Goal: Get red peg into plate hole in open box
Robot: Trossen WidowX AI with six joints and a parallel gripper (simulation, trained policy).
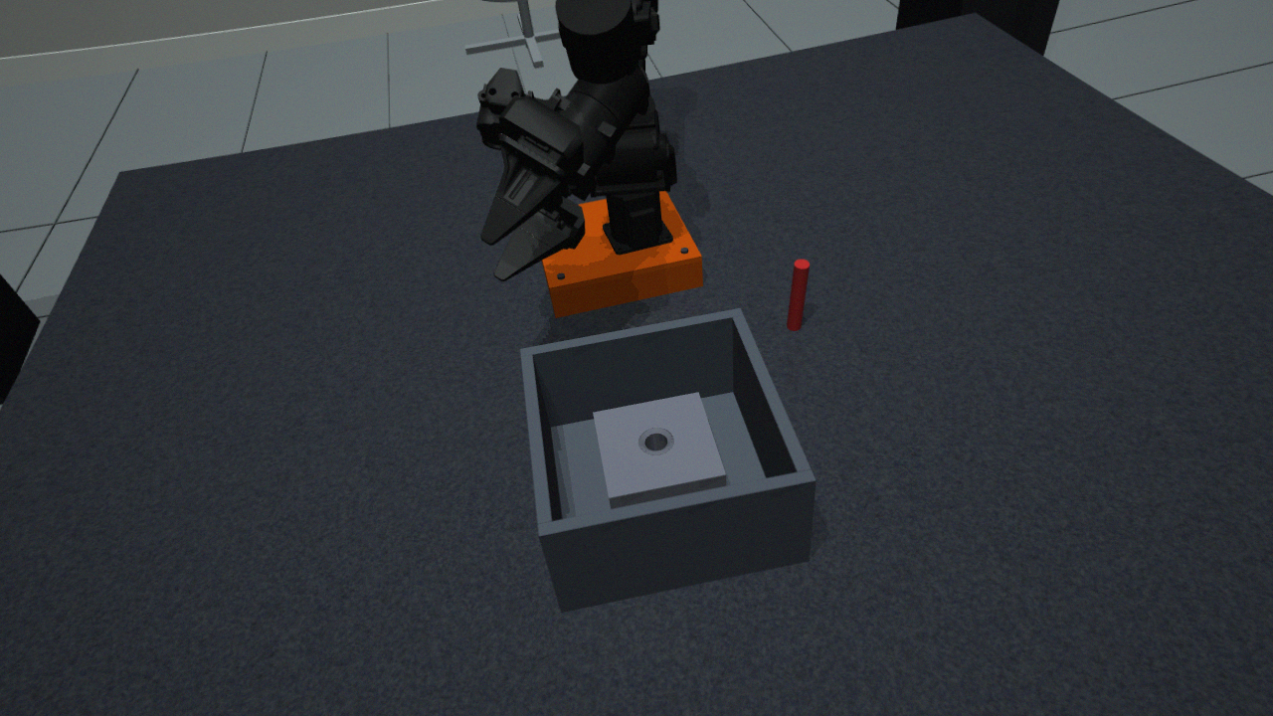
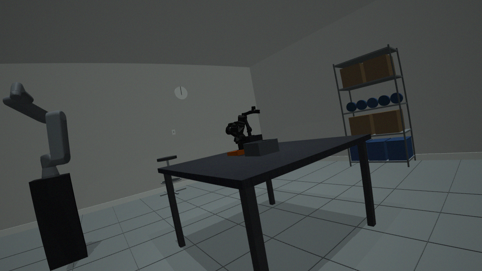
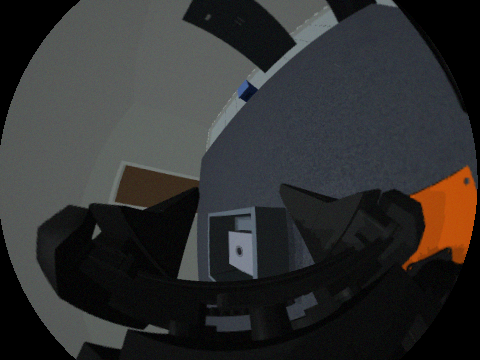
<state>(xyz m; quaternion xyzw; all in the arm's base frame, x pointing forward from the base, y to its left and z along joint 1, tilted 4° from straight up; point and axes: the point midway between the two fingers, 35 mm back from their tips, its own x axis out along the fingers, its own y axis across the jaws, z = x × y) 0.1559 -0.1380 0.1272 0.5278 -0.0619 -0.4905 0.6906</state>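
My gripper tip is 27 cm to the right of the red peg, 12 cm above it and 1 cm short of it. Round my gripper tip: grey box: 15 cm ahead, 13 cm below, 9 cm to the left; light grey plate: 15 cm ahead, 11 cm below, 9 cm to the left.
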